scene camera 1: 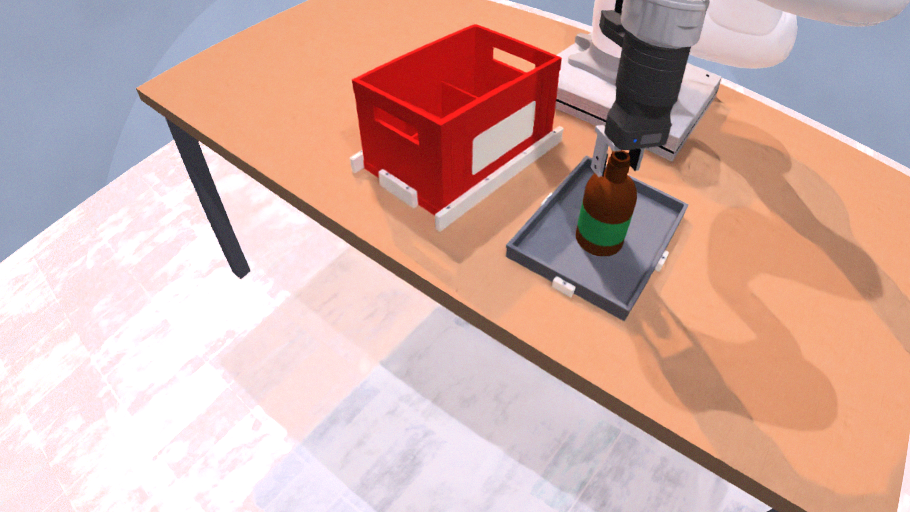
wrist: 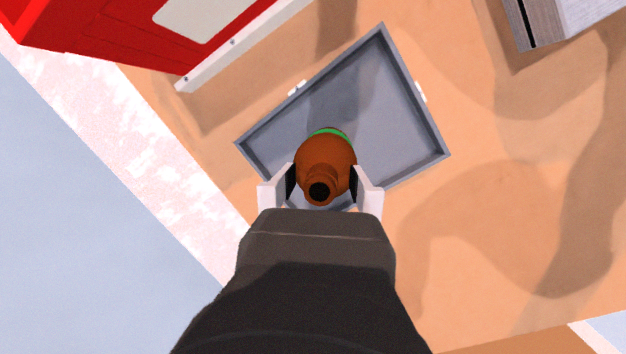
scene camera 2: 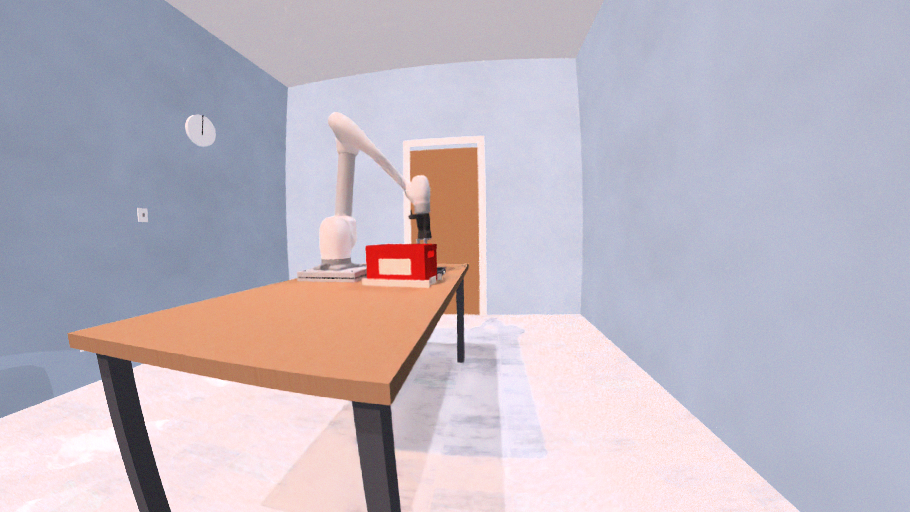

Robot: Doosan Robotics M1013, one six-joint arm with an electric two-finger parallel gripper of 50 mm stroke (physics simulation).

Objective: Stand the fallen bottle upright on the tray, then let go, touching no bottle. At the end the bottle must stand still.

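Places are measured from the arm's base along level axes (x ahead, y left, z up), in millimetres.
Where they show: gripper, fingertip midpoint: [scene camera 1: 615, 169] [wrist: 322, 175]; arm's base at its link origin: [scene camera 2: 336, 268].
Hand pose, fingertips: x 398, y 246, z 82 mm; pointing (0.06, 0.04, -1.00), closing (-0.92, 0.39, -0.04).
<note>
Things, the pixels of their top centre, and the offset from my fingertips.
- brown bottle at its top centre: [wrist: 319, 192] [scene camera 1: 620, 155] dx +2, dy +5, dz +27 mm
- red crate at its top centre: [scene camera 1: 460, 65] [scene camera 2: 402, 244] dx +29, dy -279, dz +42 mm
A brown bottle [scene camera 1: 606, 206] [wrist: 327, 152] with a green label stands upright on the grey tray [scene camera 1: 533, 233] [wrist: 435, 122], inside its rim. My gripper [scene camera 1: 618, 163] [wrist: 322, 175] points down at the bottle's neck. Its fingers stand wide open, one on each side of the neck. In the wrist view a gap shows between each finger and the neck. In the second scene view the gripper [scene camera 2: 423, 240] shows above the red crate, and the bottle does not show there.
A red crate [scene camera 1: 397, 162] [scene camera 2: 427, 261] [wrist: 115, 45] stands beside the tray, edged by white strips [scene camera 1: 502, 178]. The robot's base plate [scene camera 1: 690, 120] [wrist: 575, 20] lies on the tray's other side. Small white blocks [scene camera 1: 563, 286] sit against the tray's outer walls.
</note>
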